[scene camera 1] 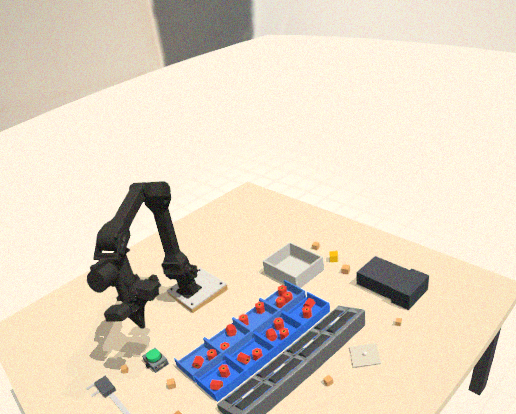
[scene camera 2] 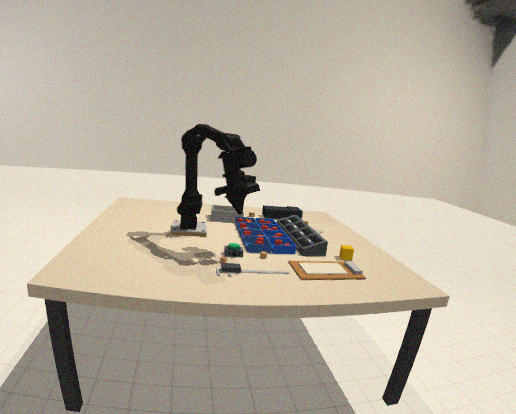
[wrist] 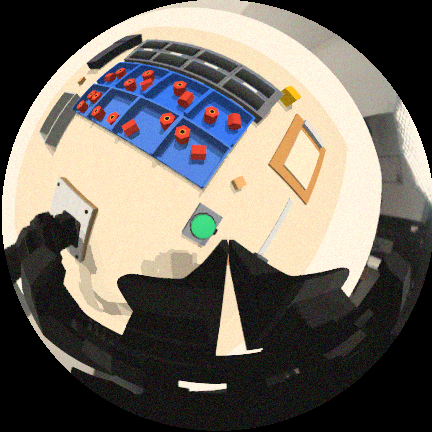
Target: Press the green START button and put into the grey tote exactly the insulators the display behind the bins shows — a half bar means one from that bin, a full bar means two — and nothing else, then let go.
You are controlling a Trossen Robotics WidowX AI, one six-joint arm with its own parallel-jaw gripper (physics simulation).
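Frame: origin at the arm's base, x down, y left, z ahead, level; millimetres.
Seen in the pictures: gripper, between the fingertips: point(scene camera 1: 143, 327) point(scene camera 2: 240, 214) point(wrist: 226, 244); arm's base, origin of its link: point(scene camera 1: 189, 289) point(scene camera 2: 187, 227) point(wrist: 69, 228).
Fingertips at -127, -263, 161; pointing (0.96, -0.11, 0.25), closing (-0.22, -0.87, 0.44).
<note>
Pixels of each thing's top centre, then the offset from my fingertips to it, as dx, dy, dz. "*": a spot on its surface instead.
- green START button, centre of its top: point(wrist: 203, 227) point(scene camera 1: 152, 353) point(scene camera 2: 234, 243) +108, +0, -12
- dark grey display, a spot on its surface: point(wrist: 270, 102) point(scene camera 2: 314, 244) * +106, +3, +297
- grey tote, centre of its top: point(scene camera 1: 292, 258) point(scene camera 2: 227, 208) +95, +538, +53
- black box, centre of its top: point(scene camera 1: 392, 273) point(scene camera 2: 282, 207) +93, +626, +371
- caliper, centre of its top: point(wrist: 276, 244) point(scene camera 1: 111, 401) point(scene camera 2: 254, 268) +130, -180, +21
- orange-brown clipboard, centre of its top: point(wrist: 307, 153) point(scene camera 2: 327, 266) +131, -163, +283
My gripper point(scene camera 1: 143, 326) point(scene camera 2: 241, 211) point(wrist: 226, 244) is shut and empty, tips pointing down, above the table near the START button. The green START button point(scene camera 1: 153, 355) point(scene camera 2: 233, 246) point(wrist: 203, 226) sits on a small grey base; the fingertips appear apart from it. The blue bins point(scene camera 1: 250, 327) point(scene camera 2: 257, 246) point(wrist: 215, 155) stand in two rows and hold red insulators point(scene camera 1: 224, 370) point(wrist: 198, 152). The dark grey display point(scene camera 1: 320, 345) point(scene camera 2: 315, 248) point(wrist: 270, 102) stands behind them; thin light bars show in some windows, too small to read surely. The grey tote point(scene camera 1: 300, 277) point(scene camera 2: 226, 215) point(wrist: 60, 122) shows no insulator inside in scene camera 1.
A black box point(scene camera 1: 392, 282) point(scene camera 2: 282, 212) point(wrist: 114, 51) stands beyond the bins. A caliper point(scene camera 1: 105, 386) point(scene camera 2: 231, 268) lies near the button, and an orange-brown clipboard point(scene camera 2: 295, 270) point(wrist: 288, 145) lies nearby. Small wooden cubes point(scene camera 1: 171, 383) point(wrist: 239, 183) are scattered about. The arm's white base plate point(scene camera 1: 212, 286) is left of the bins.
</note>
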